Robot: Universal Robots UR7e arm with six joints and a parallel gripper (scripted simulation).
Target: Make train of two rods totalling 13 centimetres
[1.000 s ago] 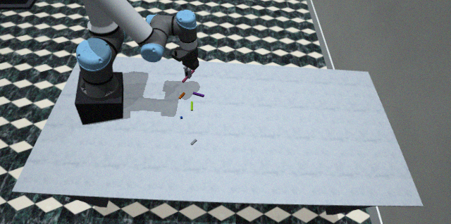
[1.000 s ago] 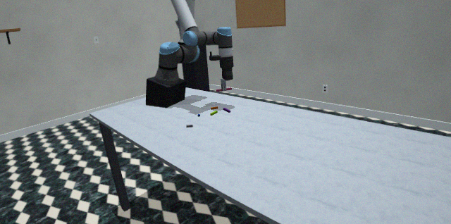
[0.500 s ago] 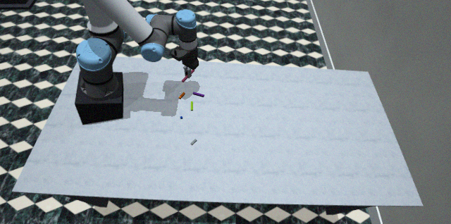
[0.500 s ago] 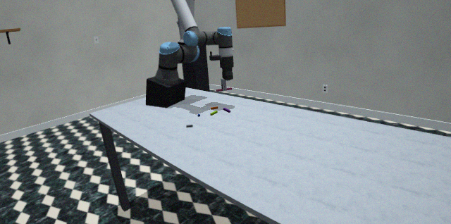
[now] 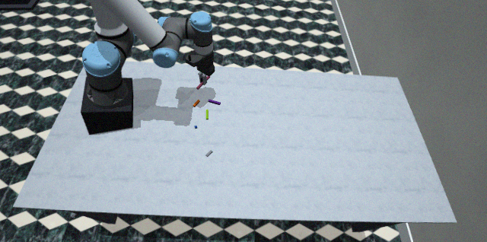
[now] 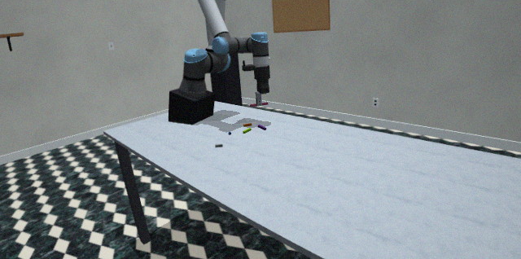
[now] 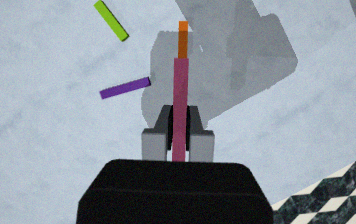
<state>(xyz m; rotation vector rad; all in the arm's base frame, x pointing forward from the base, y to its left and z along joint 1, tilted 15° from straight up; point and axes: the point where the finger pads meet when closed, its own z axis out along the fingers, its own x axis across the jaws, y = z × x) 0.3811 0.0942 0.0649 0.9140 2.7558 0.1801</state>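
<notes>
The purple rod is 11 cm below my hand, 5 cm to the right of it and 5 cm ahead of it. The rest, counted from my hand: orange rod: 11 cm below, 5 cm to the right, 4 cm behind; then pink rod: 1 cm below; then lime rod: 12 cm to the right, 11 cm below, 1 cm ahead.
</notes>
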